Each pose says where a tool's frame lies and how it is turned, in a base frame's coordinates. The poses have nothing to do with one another.
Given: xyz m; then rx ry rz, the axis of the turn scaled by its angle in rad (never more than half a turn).
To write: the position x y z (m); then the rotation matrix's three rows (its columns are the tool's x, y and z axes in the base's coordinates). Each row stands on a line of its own. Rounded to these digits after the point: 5 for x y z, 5 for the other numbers.
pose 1, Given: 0.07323 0.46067 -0.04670 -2.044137 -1.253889 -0.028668
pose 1, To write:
0.07323 0.46067 -0.04670
0.52515 0.78181 -0.33615
0.76563 -0.26160 0.58769
0.37152 -0.56598 -0.73596

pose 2, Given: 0.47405 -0.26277 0.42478 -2.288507 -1.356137 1.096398
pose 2, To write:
0.47405 -0.26277 0.42478
0.27804 0.63719 -0.71881
0.83633 -0.52867 -0.14515
-0.47249 -0.56080 -0.67989

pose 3, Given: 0.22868 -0.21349 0.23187 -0.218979 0.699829 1.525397
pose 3, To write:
0.22868 -0.21349 0.23187
-0.10263 -0.95460 0.27967
0.83461 0.07033 0.54633
-0.54120 0.28948 0.78950

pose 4, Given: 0.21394 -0.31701 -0.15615 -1.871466 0.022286 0.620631
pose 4, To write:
0.21394 -0.31701 -0.15615
0.86208 -0.30469 -0.40494
0.27486 -0.39018 0.87875
-0.42575 -0.86886 -0.25262

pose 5, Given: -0.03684 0.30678 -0.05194 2.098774 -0.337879 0.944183
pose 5, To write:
-0.03684 0.30678 -0.05194
0.68672 -0.51646 0.51155
0.07464 -0.64991 -0.75634
0.72308 0.55758 -0.40776

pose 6, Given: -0.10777 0.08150 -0.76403 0.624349 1.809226 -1.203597
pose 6, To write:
-0.10777 0.08150 -0.76403
-0.51183 0.77219 0.37650
-0.04887 0.41138 -0.91015
-0.85770 -0.48424 -0.17282

